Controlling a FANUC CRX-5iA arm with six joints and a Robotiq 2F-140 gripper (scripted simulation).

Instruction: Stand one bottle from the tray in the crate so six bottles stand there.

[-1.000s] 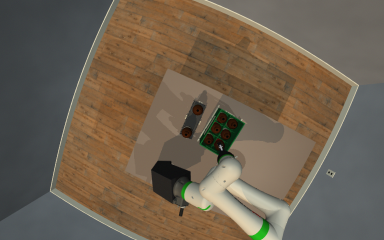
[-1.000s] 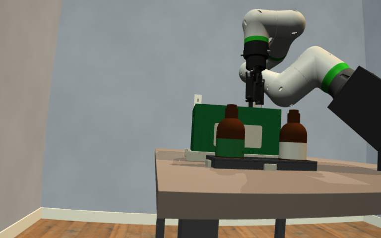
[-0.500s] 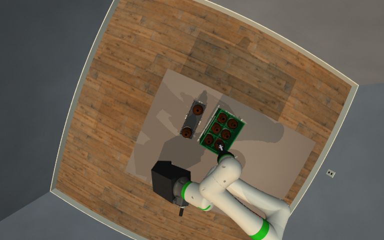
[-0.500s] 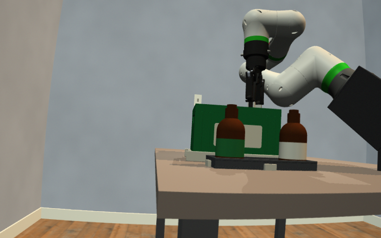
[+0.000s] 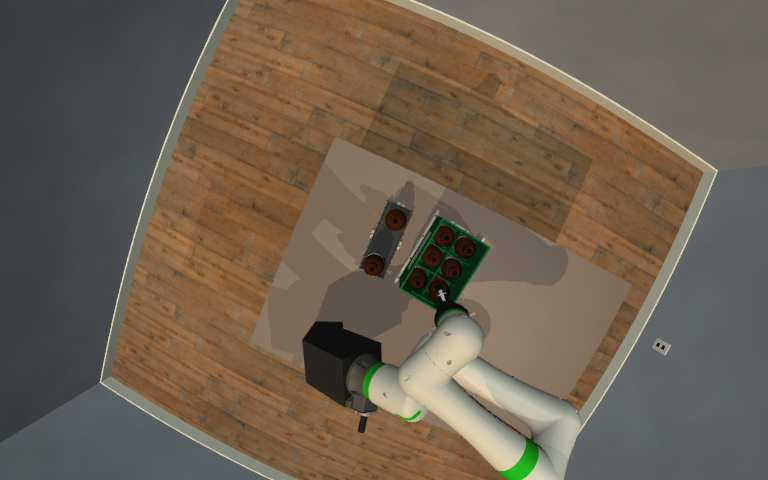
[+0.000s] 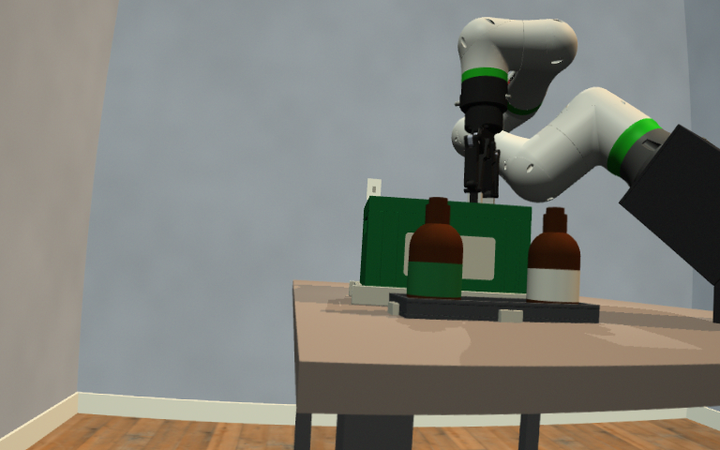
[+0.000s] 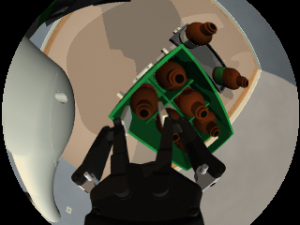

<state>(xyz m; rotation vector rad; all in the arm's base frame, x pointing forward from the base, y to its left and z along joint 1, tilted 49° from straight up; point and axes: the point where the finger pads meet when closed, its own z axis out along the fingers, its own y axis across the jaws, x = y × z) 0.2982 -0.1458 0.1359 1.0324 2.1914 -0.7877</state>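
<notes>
Now: the crate 10 cm ahead of my hand, 9 cm below it and 1 cm to the left of it. Also, from my hand: dark tray: 22 cm to the left, 16 cm below, 13 cm ahead.
</notes>
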